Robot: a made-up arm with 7 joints. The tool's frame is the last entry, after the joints. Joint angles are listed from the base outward. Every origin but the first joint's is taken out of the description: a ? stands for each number. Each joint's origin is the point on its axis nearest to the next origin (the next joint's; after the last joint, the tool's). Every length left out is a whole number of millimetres.
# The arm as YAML. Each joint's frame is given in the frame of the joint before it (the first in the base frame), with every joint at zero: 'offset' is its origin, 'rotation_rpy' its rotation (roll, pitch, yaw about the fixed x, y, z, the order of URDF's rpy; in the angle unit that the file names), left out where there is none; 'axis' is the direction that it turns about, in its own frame. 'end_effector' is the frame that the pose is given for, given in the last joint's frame.
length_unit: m
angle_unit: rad
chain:
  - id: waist
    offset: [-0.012, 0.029, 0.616]
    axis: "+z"
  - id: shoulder
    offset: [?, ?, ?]
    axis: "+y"
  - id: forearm
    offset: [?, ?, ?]
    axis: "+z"
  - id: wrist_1
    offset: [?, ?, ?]
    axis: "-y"
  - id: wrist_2
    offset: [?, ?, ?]
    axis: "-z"
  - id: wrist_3
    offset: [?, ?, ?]
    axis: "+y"
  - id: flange
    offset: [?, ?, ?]
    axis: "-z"
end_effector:
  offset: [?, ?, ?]
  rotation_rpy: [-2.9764, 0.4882, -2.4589]
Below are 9 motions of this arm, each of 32 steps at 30 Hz.
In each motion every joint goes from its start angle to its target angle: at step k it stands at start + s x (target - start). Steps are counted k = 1, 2, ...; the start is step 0. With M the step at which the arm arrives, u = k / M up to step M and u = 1 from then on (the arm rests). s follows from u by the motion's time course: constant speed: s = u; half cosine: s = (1 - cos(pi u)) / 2; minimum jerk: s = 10 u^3 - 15 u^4 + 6 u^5.
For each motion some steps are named. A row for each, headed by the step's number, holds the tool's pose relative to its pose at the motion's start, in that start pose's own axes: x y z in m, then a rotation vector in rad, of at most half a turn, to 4 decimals.
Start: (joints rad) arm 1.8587 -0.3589 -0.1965 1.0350 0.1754 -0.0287 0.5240
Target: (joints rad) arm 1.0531 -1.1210 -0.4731 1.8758 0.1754 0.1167 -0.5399
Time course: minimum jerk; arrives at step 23
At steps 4, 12, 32:
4: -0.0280 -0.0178 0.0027 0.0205 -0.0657 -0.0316
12: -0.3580 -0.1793 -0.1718 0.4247 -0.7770 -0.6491
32: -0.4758 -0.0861 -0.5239 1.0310 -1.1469 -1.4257

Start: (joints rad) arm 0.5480 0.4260 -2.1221 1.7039 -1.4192 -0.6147 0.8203
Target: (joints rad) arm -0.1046 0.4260 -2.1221 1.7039 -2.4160 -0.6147 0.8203
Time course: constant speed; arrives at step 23
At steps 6, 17, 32:
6: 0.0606 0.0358 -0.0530 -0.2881 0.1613 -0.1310
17: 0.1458 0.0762 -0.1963 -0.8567 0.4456 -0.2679
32: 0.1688 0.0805 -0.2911 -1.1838 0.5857 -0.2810

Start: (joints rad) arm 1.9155 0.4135 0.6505 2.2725 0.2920 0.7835 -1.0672
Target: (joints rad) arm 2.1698 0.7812 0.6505 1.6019 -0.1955 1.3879 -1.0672
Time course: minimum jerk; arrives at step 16
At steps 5, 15, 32:
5: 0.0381 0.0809 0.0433 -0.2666 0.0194 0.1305
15: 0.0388 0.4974 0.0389 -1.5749 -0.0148 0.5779
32: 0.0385 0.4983 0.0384 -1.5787 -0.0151 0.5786

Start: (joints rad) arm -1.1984 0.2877 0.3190 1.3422 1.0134 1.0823 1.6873
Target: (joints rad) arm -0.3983 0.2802 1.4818 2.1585 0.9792 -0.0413 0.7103
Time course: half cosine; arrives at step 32
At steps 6, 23, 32:
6: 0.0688 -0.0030 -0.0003 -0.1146 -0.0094 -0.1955
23: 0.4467 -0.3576 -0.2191 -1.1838 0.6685 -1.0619
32: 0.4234 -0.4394 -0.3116 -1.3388 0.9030 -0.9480

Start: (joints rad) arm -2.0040 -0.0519 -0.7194 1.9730 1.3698 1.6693 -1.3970
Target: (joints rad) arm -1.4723 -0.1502 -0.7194 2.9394 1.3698 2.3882 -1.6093
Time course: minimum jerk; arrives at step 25
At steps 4, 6, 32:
4: -0.0112 0.0018 0.0115 -0.0408 -0.0237 -0.0225
6: -0.0333 0.0067 0.0327 -0.1193 -0.0689 -0.0668
32: -0.3296 0.2220 0.1151 -1.1580 -0.5590 -0.8409

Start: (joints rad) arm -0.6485 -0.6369 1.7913 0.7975 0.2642 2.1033 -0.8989
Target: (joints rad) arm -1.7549 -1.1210 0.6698 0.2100 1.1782 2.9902 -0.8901
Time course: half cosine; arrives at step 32
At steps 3, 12, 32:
3: 0.0075 -0.0026 -0.0030 -0.0260 -0.0551 0.0384
12: 0.0945 -0.0186 -0.0361 -0.3316 -0.8442 0.4305
32: 0.3263 0.0606 -0.0930 -0.0585 -2.7724 0.2748

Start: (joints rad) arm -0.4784 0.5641 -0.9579 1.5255 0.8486 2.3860 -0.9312
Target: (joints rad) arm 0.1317 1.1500 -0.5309 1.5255 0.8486 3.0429 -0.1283
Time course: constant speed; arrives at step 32
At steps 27, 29, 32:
27: 0.1676 0.0568 0.2536 -0.3142 1.1954 1.1084
29: 0.1820 0.0641 0.2612 -0.3095 1.3009 1.1834
32: 0.2030 0.0749 0.2702 -0.2962 1.4618 1.2930

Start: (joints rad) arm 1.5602 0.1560 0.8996 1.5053 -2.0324 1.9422 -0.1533
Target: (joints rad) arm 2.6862 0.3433 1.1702 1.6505 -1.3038 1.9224 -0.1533
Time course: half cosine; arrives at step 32
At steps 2, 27, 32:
2: -0.0017 -0.0012 -0.0047 0.0046 -0.0140 0.0024
27: 0.0229 0.1278 -0.4907 0.4363 -1.3625 -0.2926
32: 0.0380 0.1526 -0.5129 0.4628 -1.4366 -0.3489

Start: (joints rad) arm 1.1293 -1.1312 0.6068 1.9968 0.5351 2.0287 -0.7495
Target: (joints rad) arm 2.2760 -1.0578 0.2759 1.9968 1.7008 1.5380 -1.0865
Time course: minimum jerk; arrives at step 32
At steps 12, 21, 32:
12: -0.0910 0.0402 -0.1000 0.0398 -0.5962 -0.3162
21: -0.0932 0.1357 -0.3575 0.1624 -1.7086 -0.7471
32: -0.0149 0.1594 -0.4585 0.2215 -2.2301 -0.8277

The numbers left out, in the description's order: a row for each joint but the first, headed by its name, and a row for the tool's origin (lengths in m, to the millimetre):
shoulder: 0.0 -0.011 0.0
forearm: -0.018 0.0 0.16
wrist_1: 0.097 0.049 0.0
wrist_2: 0.063 0.0 -0.256
wrist_3: -0.016 0.013 0.0
flange: 0.073 0.0 -0.114
tool: 0.017 -0.015 0.0

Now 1 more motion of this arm.
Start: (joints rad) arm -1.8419 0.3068 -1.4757 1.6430 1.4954 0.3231 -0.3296
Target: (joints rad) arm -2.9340 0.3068 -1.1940 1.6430 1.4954 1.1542 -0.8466
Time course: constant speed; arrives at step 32
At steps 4, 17, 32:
4: 0.0012 -0.0418 0.0065 -0.0122 0.0367 -0.0559
17: -0.0059 -0.1787 -0.0018 -0.0575 0.1476 -0.1888
32: -0.0336 -0.3195 -0.0653 -0.1227 0.2269 -0.2649

